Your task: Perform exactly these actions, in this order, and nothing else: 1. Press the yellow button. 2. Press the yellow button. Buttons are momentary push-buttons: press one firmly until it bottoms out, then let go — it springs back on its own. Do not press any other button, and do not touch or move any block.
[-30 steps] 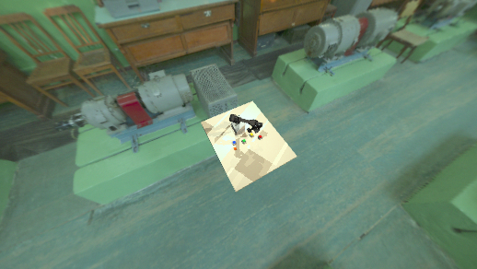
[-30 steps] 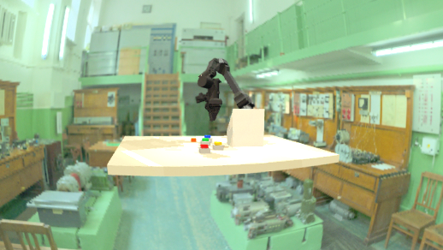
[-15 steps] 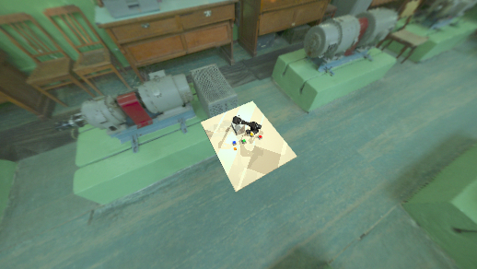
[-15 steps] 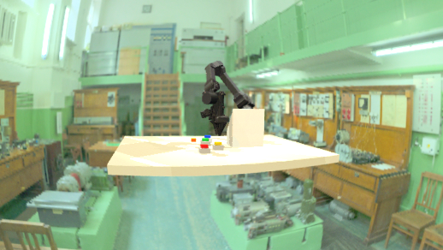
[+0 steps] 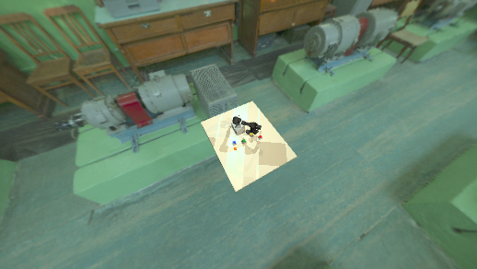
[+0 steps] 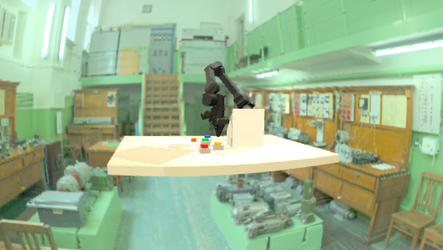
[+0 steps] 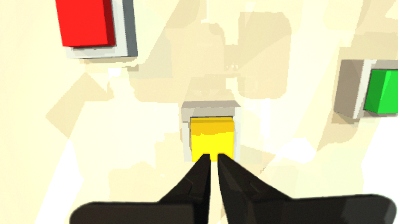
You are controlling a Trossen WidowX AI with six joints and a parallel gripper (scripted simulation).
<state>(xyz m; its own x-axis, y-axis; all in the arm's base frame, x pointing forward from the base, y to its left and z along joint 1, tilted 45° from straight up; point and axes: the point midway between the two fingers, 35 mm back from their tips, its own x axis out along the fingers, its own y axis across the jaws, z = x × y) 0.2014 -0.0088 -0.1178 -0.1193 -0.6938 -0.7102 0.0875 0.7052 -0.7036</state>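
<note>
Now: gripper tip 90 mm short of the red button, 80 mm to the right of it and 30 mm above it. Round my gripper tip: blue button (30 mm behind, 270 mm to the right, 30 mm below); orange block (50 mm ahead, 300 mm to the right, 50 mm below).
</note>
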